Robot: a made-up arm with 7 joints.
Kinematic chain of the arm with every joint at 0, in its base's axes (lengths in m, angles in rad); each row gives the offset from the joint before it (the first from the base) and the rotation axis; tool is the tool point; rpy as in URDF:
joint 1: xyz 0 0 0.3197 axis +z
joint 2: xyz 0 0 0 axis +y
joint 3: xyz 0 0 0.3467 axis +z
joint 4: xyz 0.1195 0 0 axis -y
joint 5: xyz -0.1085 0 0.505 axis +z
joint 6: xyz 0 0 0 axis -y
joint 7: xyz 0.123 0 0 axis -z
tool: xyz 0 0 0 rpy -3.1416 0 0
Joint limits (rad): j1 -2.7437..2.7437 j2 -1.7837..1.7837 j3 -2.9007..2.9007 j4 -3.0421..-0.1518 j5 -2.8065..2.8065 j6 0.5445..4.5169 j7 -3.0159..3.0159
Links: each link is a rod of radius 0.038 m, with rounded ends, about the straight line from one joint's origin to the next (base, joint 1, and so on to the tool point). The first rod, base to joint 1, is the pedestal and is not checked.
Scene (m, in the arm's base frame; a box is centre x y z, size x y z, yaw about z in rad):
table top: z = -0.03
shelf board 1: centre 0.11 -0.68 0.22 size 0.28 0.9 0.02 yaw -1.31
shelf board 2: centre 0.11 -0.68 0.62 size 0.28 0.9 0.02 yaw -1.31
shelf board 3: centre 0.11 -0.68 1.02 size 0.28 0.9 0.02 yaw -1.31
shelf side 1: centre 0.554 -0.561 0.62 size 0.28 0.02 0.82 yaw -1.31
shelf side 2: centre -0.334 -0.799 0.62 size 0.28 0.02 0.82 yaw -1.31
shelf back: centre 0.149 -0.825 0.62 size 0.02 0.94 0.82 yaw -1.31
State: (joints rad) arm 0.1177 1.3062 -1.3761 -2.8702 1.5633 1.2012 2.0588
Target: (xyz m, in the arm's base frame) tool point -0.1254 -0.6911 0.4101
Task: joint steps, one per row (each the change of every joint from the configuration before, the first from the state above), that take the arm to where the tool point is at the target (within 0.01 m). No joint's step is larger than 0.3 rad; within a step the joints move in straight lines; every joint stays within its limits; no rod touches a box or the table.
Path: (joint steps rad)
1: -0.1281 0.0787 -0.1440 0.2132 -0.0287 0.1751 0.0707
2: -0.1281 0.0788 -0.1440 0.2132 -0.0287 0.1752 0.0707
3: -0.1400 -0.2296 -0.0406 0.2908 0.1079 -0.2400 -0.1414

